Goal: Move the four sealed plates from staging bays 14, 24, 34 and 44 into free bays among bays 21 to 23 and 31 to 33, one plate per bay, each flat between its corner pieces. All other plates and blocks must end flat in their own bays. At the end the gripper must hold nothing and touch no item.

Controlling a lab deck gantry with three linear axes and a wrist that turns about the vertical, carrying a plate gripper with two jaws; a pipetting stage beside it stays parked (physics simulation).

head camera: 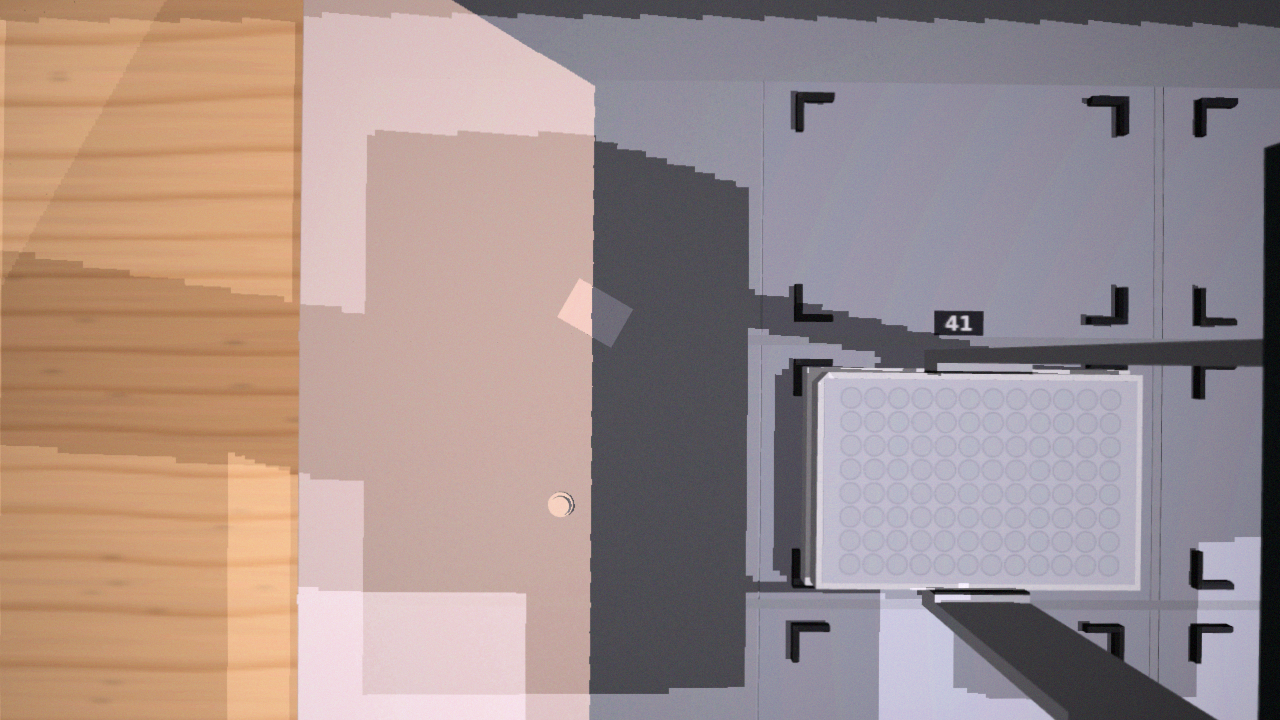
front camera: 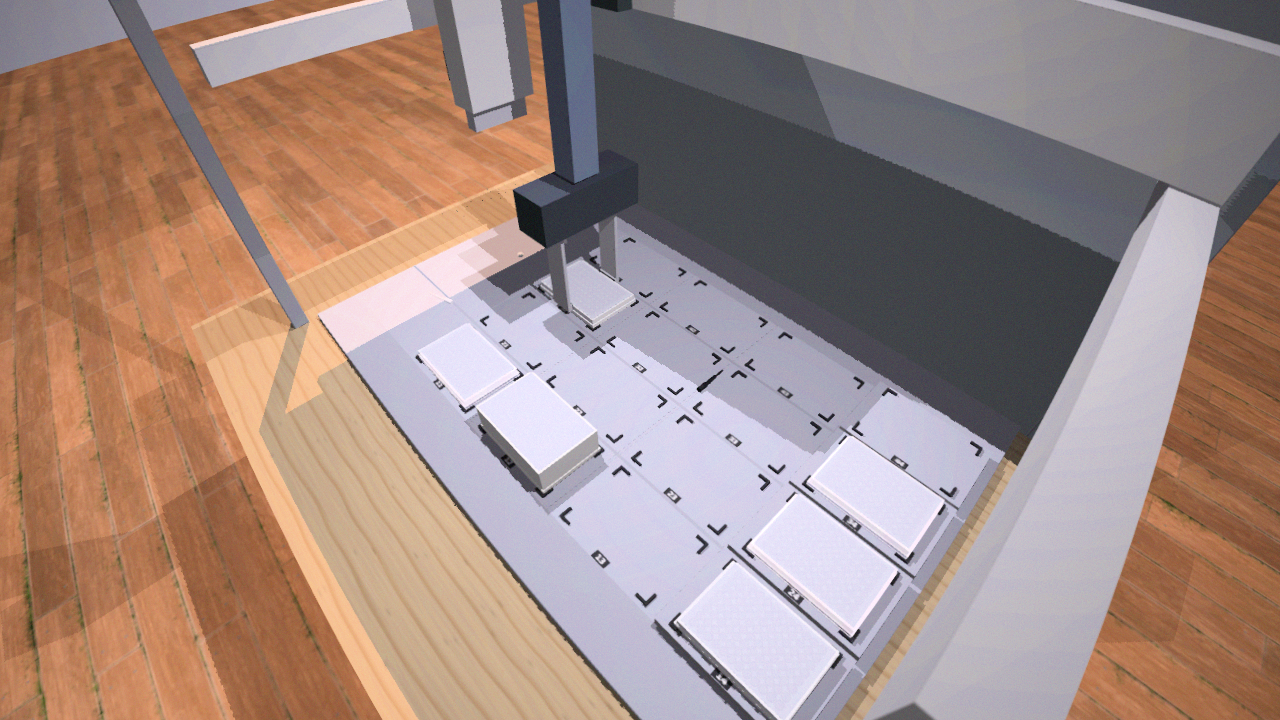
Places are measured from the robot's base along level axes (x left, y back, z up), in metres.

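Pixels of known places: gripper, fingertip midpoint: (head camera: 968, 477) (front camera: 587, 291); robot's base, link origin: (front camera: 419, 357).
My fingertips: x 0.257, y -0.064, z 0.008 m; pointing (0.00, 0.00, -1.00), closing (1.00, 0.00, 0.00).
For each thing: its top centre in the pictures, then the offset to it from my fingertips. "pt": a spot on its surface instead.
- sealed plate, top centre: (head camera: 980, 482) (front camera: 586, 287) dy +0.000, dx +0.000, dz +0.008 m
- bay 14, surface spot: (front camera: 756, 640) pt dy -0.493, dx -0.217, dz +0.021 m
- bay 24, surface spot: (front camera: 823, 564) pt dy -0.496, dx -0.114, dz +0.021 m
- bay 34, surface spot: (front camera: 875, 497) pt dy -0.495, dx -0.011, dz +0.021 m
- Bay 44, surface spot: (front camera: 917, 429) pt dy -0.485, dx +0.122, dz +0.006 m
- low white plate, top centre: (front camera: 466, 359) dy +0.000, dx -0.214, dz +0.006 m
- tall white block, top centre: (front camera: 534, 418) dy -0.164, dx -0.214, dz +0.034 m
My gripper (front camera: 590, 293) (head camera: 980, 480) is shut on a sealed plate (front camera: 597, 291) (head camera: 1074, 483), one jaw on each long side. The plate is level, a little above bay 31, and looks slightly right of the bay's corner pieces in the head view. In the front view, sealed plates lie flat in bay 14 (front camera: 756, 640), bay 24 (front camera: 823, 564) and bay 34 (front camera: 875, 497). Bay 44 (front camera: 917, 429) holds no plate. Bays 21, 22, 23, 32 and 33 show no plates. The underside of the held plate is hidden.
A low white plate (front camera: 468, 362) lies in bay 11 and a tall white block (front camera: 537, 425) stands in bay 12. Black corner pieces (head camera: 1109, 116) mark bay 41 behind the held plate. The parked pipetting stage (front camera: 487, 62) hangs at upper left. A dark wall (front camera: 805, 223) runs along the back.
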